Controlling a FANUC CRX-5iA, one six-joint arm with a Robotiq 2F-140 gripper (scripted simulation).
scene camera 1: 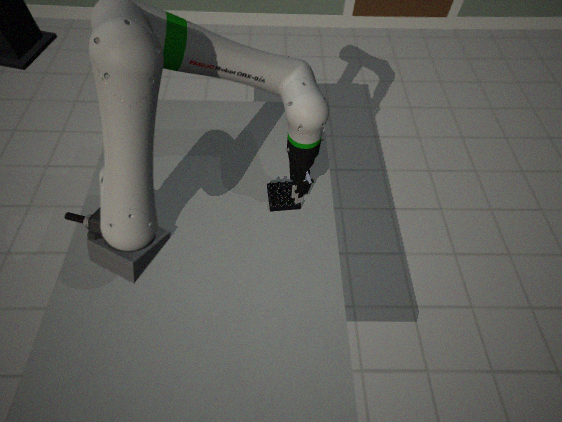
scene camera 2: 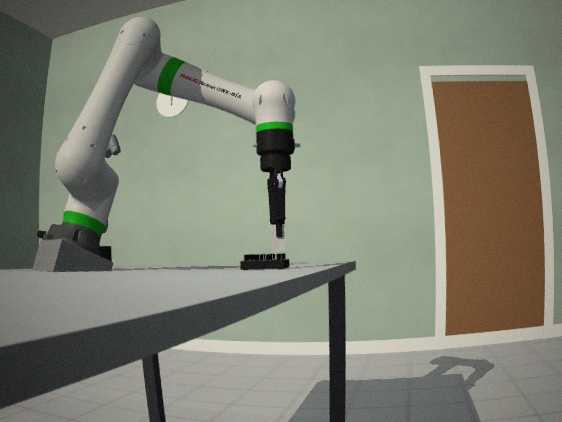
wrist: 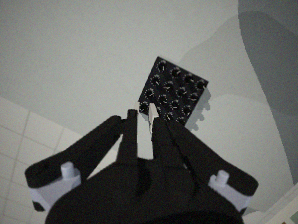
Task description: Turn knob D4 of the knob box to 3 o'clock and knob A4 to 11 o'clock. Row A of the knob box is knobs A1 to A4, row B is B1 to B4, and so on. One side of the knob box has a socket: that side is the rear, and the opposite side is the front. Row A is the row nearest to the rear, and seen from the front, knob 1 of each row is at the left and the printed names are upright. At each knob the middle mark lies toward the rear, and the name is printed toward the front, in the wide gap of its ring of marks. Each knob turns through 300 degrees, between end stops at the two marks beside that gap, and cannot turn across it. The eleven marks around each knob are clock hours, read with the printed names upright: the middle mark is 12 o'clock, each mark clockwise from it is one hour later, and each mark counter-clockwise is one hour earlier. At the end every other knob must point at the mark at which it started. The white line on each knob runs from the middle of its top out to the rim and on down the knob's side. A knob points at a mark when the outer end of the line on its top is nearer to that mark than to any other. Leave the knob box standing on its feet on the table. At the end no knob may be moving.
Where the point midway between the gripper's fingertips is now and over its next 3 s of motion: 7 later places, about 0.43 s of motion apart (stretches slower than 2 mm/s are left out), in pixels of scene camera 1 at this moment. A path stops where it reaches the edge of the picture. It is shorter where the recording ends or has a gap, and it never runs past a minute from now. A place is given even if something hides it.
My gripper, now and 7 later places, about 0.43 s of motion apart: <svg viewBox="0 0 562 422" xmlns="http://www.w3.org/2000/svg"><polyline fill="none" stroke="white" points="297,199 296,200 296,201 296,201 297,198 297,195 293,194 287,193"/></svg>
